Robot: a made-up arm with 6 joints. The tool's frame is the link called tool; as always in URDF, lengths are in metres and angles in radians. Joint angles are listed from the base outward. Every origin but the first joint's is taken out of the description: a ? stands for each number. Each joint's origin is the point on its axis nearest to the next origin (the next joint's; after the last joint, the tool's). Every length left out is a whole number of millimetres.
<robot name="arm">
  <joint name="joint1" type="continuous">
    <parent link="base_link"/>
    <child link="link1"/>
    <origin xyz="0.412 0.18 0.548" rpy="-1.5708 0 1.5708"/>
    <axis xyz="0 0 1"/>
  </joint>
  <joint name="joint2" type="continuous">
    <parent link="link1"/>
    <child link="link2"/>
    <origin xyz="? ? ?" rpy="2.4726 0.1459 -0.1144"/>
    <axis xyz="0 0 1"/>
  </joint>
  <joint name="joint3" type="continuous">
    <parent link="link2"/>
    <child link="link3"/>
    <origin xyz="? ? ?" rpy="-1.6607 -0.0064 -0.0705"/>
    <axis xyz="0 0 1"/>
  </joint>
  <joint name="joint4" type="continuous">
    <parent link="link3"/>
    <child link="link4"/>
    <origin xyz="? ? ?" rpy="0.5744 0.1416 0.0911"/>
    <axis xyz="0 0 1"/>
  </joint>
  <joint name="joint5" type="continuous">
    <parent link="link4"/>
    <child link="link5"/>
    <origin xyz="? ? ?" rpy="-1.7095 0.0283 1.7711"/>
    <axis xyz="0 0 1"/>
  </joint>
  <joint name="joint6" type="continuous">
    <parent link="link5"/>
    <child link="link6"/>
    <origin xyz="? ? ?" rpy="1.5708 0 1.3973"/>
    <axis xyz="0 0 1"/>
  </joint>
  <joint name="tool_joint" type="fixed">
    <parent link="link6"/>
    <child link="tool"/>
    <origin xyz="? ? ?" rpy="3.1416 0 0"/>
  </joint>
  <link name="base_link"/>
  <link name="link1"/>
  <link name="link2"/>
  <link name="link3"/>
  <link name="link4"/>
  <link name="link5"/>
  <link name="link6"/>
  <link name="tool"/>
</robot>
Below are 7 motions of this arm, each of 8 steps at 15 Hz.
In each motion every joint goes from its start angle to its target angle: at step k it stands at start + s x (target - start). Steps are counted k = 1, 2, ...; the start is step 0. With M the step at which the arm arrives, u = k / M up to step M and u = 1 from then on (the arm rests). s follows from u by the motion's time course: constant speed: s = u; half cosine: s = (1 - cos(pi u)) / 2; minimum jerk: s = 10 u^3 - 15 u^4 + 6 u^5.
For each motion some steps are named. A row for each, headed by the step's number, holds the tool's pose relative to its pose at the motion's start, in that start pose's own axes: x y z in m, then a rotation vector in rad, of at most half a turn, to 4 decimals.
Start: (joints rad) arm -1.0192 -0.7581 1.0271 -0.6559 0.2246 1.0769
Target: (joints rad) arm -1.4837 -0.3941 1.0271 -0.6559 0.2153 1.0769
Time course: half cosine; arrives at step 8
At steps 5, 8:
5: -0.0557 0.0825 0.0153 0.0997 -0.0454 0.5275
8: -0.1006 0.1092 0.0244 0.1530 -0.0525 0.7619

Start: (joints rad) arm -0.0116 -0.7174 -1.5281 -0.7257 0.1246 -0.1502
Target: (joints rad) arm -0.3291 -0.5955 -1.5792 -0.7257 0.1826 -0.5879
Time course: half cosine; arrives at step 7
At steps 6, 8:
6: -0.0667 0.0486 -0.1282 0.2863 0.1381 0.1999
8: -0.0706 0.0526 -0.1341 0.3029 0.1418 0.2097

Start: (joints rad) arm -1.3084 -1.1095 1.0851 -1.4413 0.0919 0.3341
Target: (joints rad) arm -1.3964 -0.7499 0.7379 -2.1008 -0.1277 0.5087
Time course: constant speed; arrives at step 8
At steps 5, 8:
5: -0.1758 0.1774 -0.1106 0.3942 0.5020 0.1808
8: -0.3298 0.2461 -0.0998 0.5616 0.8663 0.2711

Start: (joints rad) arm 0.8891 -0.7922 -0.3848 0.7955 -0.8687 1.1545
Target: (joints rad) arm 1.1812 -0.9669 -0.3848 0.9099 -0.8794 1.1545
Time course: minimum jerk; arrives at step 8
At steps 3, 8:
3: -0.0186 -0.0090 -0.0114 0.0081 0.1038 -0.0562
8: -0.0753 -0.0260 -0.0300 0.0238 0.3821 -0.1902

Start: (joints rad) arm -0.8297 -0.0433 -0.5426 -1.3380 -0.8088 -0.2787
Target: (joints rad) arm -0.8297 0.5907 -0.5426 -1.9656 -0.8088 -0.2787
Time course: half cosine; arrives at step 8
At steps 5, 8:
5: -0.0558 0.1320 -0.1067 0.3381 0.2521 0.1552
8: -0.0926 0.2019 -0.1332 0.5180 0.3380 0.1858

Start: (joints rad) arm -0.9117 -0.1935 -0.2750 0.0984 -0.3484 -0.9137
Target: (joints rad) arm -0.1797 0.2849 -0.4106 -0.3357 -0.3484 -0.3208
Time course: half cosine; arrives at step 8
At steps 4, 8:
4: -0.0693 -0.0485 0.0240 0.0202 -0.1660 -0.3387
8: -0.1536 -0.0566 0.0210 0.1012 -0.2965 -0.6744

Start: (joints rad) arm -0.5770 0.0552 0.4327 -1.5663 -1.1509 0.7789
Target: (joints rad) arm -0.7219 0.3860 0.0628 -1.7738 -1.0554 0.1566
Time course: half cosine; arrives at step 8
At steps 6, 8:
6: -0.0173 0.0899 -0.0785 -0.1885 0.3553 0.9589
8: -0.0395 0.1018 -0.0984 -0.1903 0.4461 1.1086

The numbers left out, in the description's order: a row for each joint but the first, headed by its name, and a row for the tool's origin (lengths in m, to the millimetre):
joint2: 0.025 0.178 0
joint3: -0.018 -0.021 0
joint4: 0.034 0.007 0
joint5: -0.065 -0.06 0
joint6: 0.328 0.113 0
tool: 0.064 0.14 0

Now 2 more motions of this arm.
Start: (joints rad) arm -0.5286 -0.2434 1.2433 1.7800 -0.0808 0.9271
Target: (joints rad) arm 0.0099 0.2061 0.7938 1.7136 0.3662 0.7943
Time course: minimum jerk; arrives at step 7
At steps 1, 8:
1: 0.0014 0.0059 -0.0003 0.0122 -0.0002 0.0034
8: 0.0617 0.2231 0.0284 0.5020 -0.1311 0.0496

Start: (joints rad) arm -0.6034 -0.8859 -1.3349 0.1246 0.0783 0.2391
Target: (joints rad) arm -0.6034 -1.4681 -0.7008 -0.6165 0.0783 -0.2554
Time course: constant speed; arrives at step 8
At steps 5, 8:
5: 0.0565 -0.0131 0.0317 0.2414 -0.3457 -0.0731
8: 0.0909 -0.0378 0.0826 0.3332 -0.6333 -0.1014

